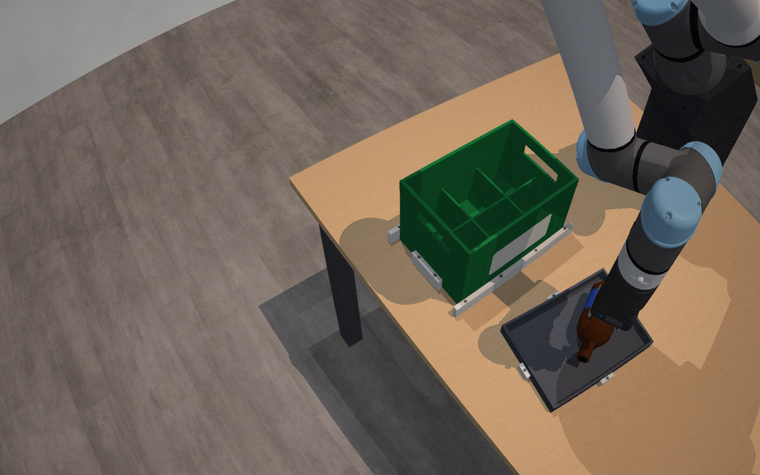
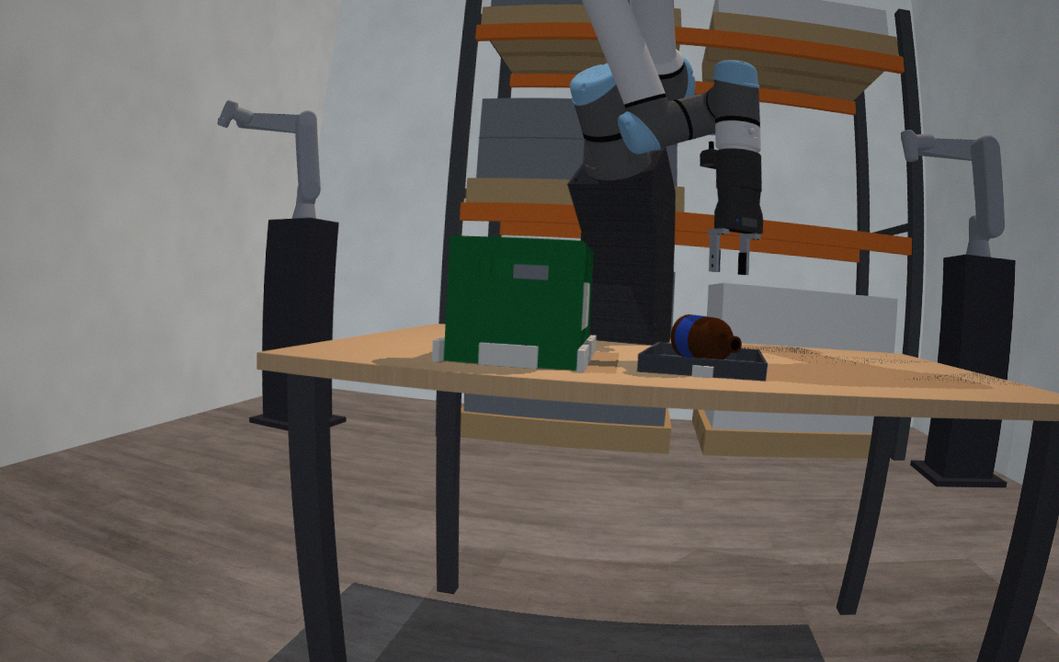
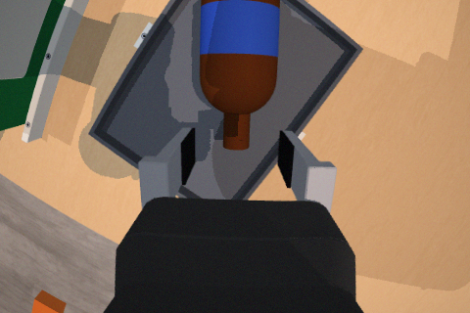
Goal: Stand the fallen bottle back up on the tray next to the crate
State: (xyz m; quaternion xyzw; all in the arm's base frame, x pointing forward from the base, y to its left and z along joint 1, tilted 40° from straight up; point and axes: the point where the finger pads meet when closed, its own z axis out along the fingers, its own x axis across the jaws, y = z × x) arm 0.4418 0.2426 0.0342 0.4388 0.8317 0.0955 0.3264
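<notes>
Right now the brown bottle is 4 cm behind my hand, 2 cm to the right of it and 13 cm below it. The rest, counted from my hand: green crate: 2 cm ahead, 32 cm to the right, 8 cm below; then dark grey tray: 1 cm behind, 3 cm to the right, 16 cm below.
</notes>
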